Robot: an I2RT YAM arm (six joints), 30 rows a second.
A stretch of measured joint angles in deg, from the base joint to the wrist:
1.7 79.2 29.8 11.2 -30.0 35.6
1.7 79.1 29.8 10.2 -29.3 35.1
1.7 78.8 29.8 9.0 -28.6 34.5
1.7 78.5 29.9 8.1 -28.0 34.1
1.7 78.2 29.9 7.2 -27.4 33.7
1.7 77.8 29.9 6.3 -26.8 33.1
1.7 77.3 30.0 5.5 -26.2 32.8
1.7 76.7 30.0 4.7 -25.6 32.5
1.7 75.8 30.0 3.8 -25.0 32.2
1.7 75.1 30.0 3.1 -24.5 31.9
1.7 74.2 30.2 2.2 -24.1 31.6
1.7 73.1 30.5 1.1 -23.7 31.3
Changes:
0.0 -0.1 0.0 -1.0 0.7 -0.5
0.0 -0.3 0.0 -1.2 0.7 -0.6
0.0 -0.3 0.1 -0.9 0.6 -0.4
0.0 -0.3 0.0 -0.9 0.6 -0.4
0.0 -0.4 0.0 -0.9 0.6 -0.6
0.0 -0.5 0.1 -0.8 0.6 -0.3
0.0 -0.6 0.0 -0.8 0.6 -0.3
0.0 -0.9 0.0 -0.9 0.6 -0.3
0.0 -0.7 0.0 -0.7 0.5 -0.3
0.0 -0.9 0.2 -0.9 0.4 -0.3
0.0 -1.1 0.3 -1.1 0.4 -0.3

